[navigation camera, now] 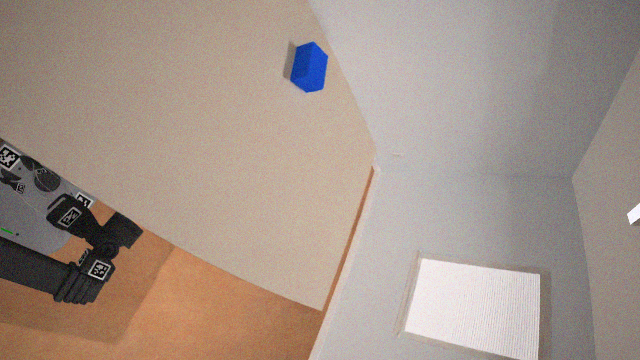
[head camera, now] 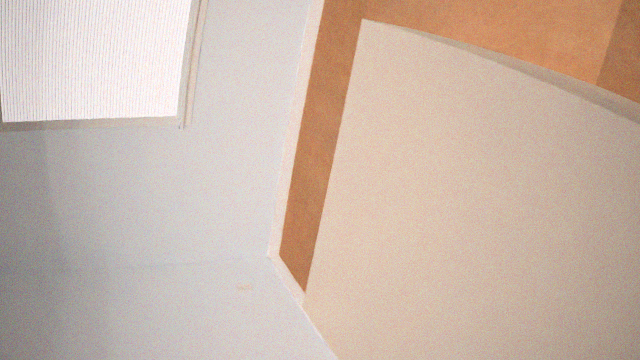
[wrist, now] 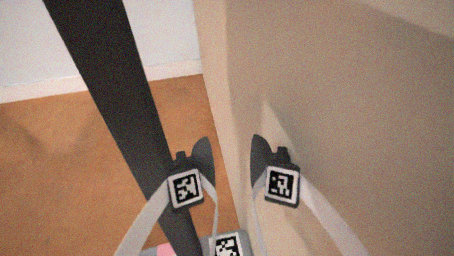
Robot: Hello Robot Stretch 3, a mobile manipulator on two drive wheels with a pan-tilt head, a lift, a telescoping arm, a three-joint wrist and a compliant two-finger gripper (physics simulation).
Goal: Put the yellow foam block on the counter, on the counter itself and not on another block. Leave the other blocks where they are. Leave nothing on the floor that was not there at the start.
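Where they show: gripper, fingertip midpoint: [navigation camera: 12, 162] [wrist: 231, 154]; robot's base at its link origin: [navigation camera: 48, 179].
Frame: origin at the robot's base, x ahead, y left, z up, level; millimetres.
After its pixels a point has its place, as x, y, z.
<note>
The yellow foam block does not show in these views. The beige counter [head camera: 465, 190] {214, -344, 911} [navigation camera: 200, 150] {187, -117, 910} [wrist: 360, 125] {52, 12, 561} fills much of the head and navigation views, and its side stands close on the right in the wrist view. A blue block [navigation camera: 309, 67] {455, -166, 955} sits on the counter near the wall in the navigation view. My gripper [wrist: 231, 154] {13, 81, 483} is open, with nothing between its fingertips, close beside the counter's side. The wrist [navigation camera: 102, 245] {-20, -135, 702} shows at the lower left of the navigation view; the fingers are hard to make out there.
Orange-brown floor [head camera: 315, 165] {1109, -2255, 1} [navigation camera: 200, 295] {-151, -943, 0} [wrist: 60, 170] {-546, 581, 1} lies beside the counter. A pale wall [head camera: 225, 175] {1310, -2561, 483} [navigation camera: 450, 125] {2009, -1752, 1071} [wrist: 30, 45] {-766, 1187, 272} borders it. A bright window panel [head camera: 90, 55] {502, -2564, 1438} [navigation camera: 475, 305] {508, -2564, 1455} is on the wall. A dark bar [wrist: 110, 80] crosses the wrist view at the left.
</note>
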